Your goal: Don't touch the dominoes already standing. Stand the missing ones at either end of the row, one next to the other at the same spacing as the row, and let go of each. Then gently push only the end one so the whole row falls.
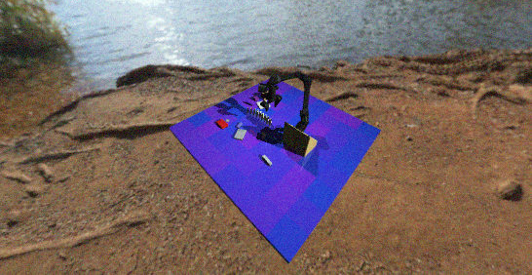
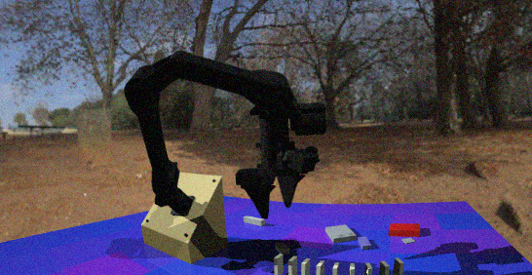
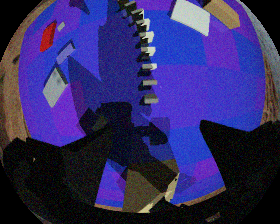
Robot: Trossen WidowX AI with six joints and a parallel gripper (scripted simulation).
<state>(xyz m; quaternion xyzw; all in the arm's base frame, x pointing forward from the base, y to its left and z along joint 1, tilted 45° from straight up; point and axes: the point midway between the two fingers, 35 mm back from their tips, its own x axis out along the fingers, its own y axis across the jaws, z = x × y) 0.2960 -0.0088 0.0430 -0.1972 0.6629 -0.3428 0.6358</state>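
The flat grey block is 10 cm ahead of my gripper tip, 26 cm to the left of it and 15 cm below it. From my gripper tip the other things lie so: white plate: 21 cm ahead, 18 cm to the right, 15 cm below; purple piece: 18 cm ahead, 19 cm to the left, 15 cm below; tan box: 25 cm ahead, 31 cm to the right, 12 cm below.
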